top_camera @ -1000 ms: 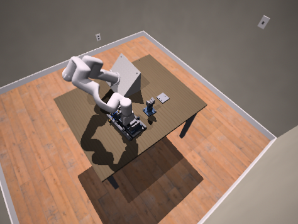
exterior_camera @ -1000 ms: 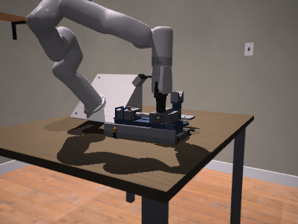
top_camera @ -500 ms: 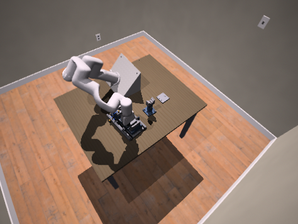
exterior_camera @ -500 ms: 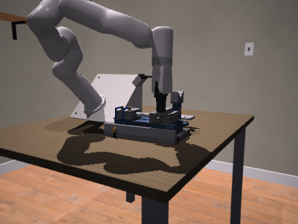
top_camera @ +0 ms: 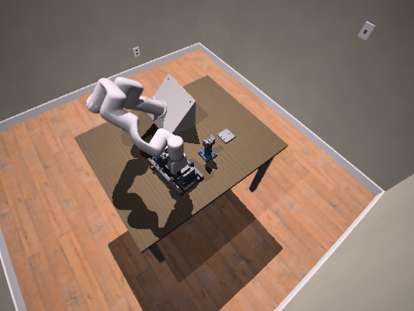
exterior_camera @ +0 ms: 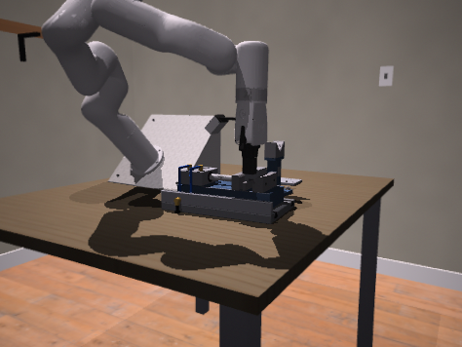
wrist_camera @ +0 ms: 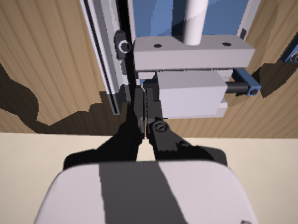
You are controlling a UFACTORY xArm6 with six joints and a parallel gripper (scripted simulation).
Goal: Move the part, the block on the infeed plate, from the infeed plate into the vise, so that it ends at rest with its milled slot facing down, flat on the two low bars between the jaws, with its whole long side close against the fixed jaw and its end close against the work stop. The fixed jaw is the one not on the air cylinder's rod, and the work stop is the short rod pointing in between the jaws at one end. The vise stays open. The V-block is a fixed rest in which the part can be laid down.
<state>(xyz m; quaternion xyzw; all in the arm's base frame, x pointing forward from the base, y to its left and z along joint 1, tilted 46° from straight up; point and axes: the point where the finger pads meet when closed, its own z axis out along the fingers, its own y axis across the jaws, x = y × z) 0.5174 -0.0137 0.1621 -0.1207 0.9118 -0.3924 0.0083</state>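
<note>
Right now the part is 10 mm behind my hand, 40 mm to the left of it and 30 mm below it. Also, from my hand: moving jaw 40 mm behind, 30 mm to the left, 40 mm below; fixed jaw 20 mm ahead, 50 mm to the left, 40 mm below; work stop 20 mm behind, 90 mm to the left, 30 mm below.
</note>
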